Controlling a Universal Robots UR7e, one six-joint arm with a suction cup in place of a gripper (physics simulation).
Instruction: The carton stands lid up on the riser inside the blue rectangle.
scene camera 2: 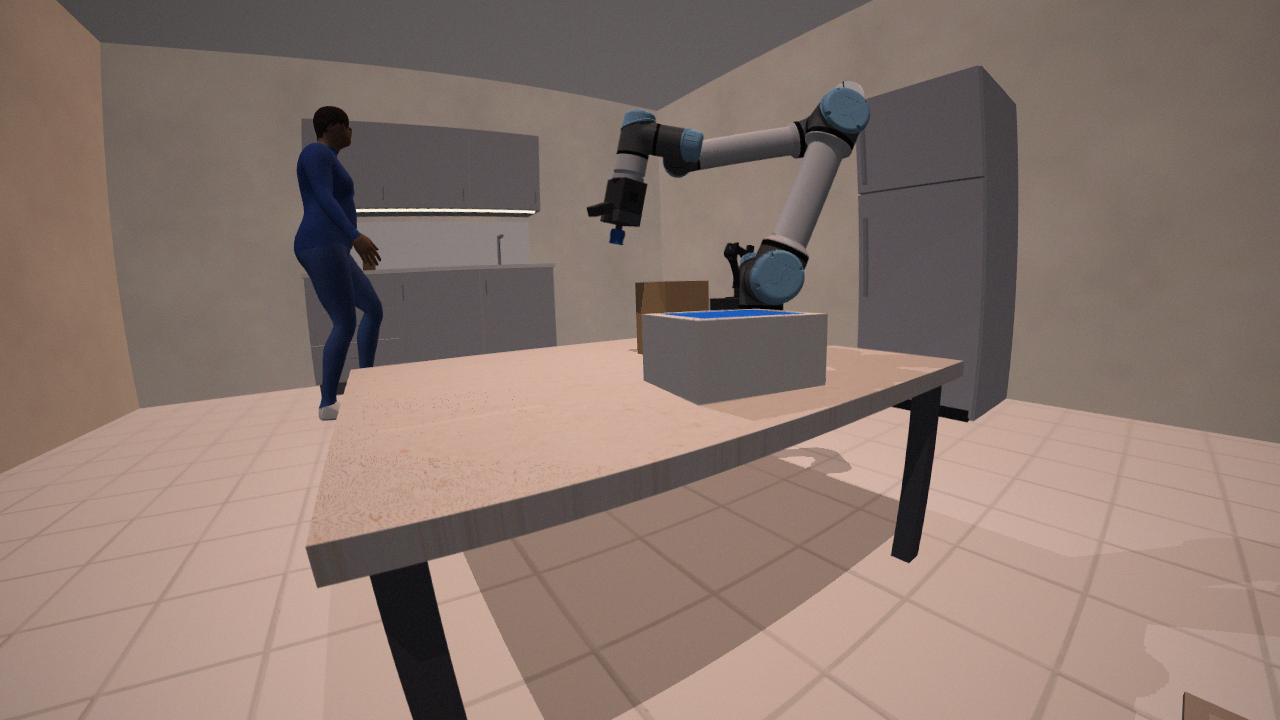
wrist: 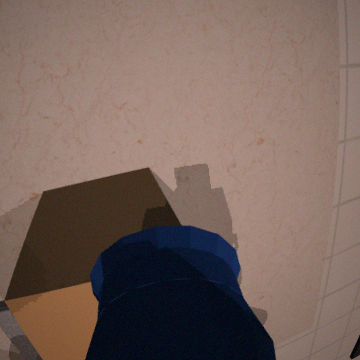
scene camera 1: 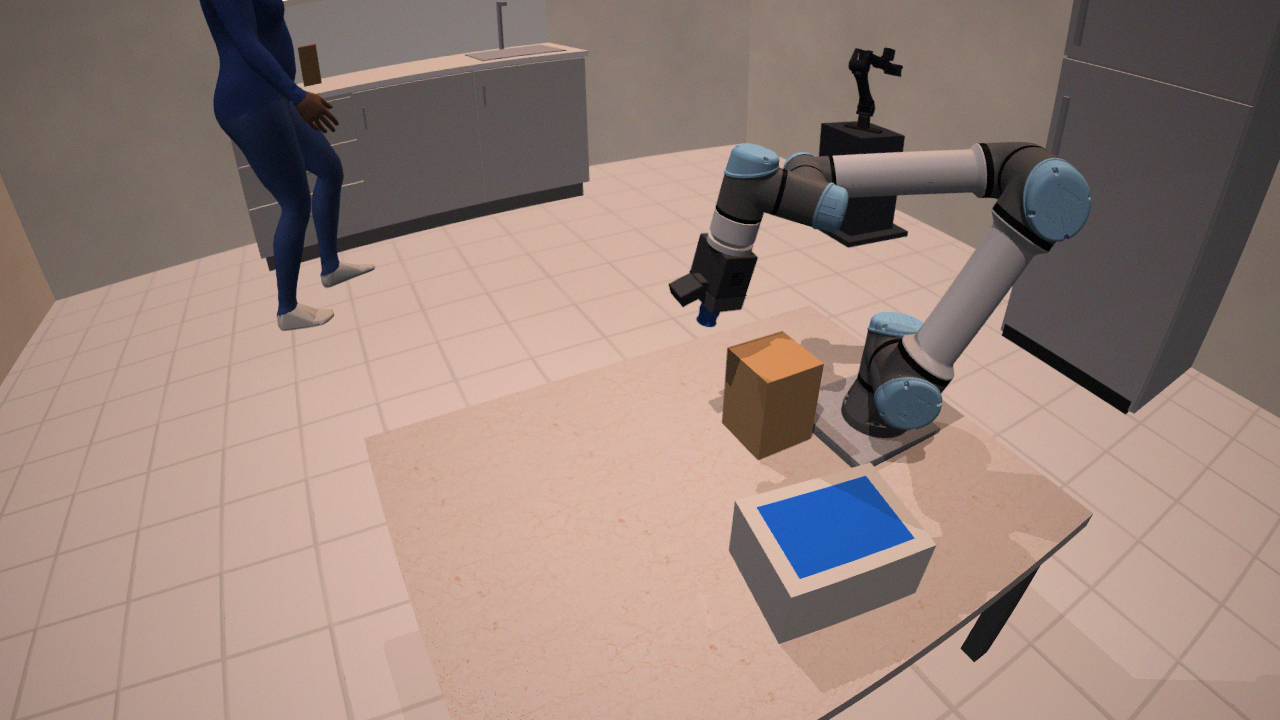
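Seen in the pictures: hand, its tool point: (scene camera 2: 615,243) (wrist: 166,282) (scene camera 1: 706,320); arm's base, origin of its link: (scene camera 1: 875,415).
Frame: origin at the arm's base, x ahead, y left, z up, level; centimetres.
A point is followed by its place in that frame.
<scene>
The brown carton (scene camera 1: 771,394) {z 13.5, x 27.4, y -1.5 cm} (scene camera 2: 675,295) {z 13.0, x 25.8, y -1.5 cm} (wrist: 95,230) {z 10.3, x 28.9, y -7.8 cm} stands on the table, beside the arm's base and behind the riser. Its top face looks plain; I cannot tell which face is the lid. The grey riser (scene camera 1: 854,595) {z 5.0, x 36.0, y 36.9 cm} (scene camera 2: 760,358) {z 4.1, x 36.6, y 36.8 cm} stands on the table, with the blue rectangle (scene camera 1: 832,528) {z 10.3, x 34.8, y 27.6 cm} (scene camera 2: 733,314) {z 10.4, x 35.4, y 29.3 cm} on its top; the carton is off it. My gripper (scene camera 1: 707,319) (scene camera 2: 616,240), a blue suction cup, is open and holds nothing. It hangs tilted above and to the left of the carton, apart from it. In the wrist view the cup hides part of the carton.
The table (scene camera 1: 537,537) {z -1.6, x 72.5, y -0.5 cm} (scene camera 2: 501,411) {z -1.6, x 72.1, y 22.0 cm} carries the arm's base plate (scene camera 1: 863,447) {z 0.4, x 9.4, y 7.1 cm}. A person in blue (scene camera 1: 259,107) (scene camera 2: 322,214) stands by the kitchen counter (scene camera 1: 420,134). A fridge (scene camera 1: 1136,205) (scene camera 2: 921,250) and a black arm on a pedestal (scene camera 1: 859,143) stand behind.
</scene>
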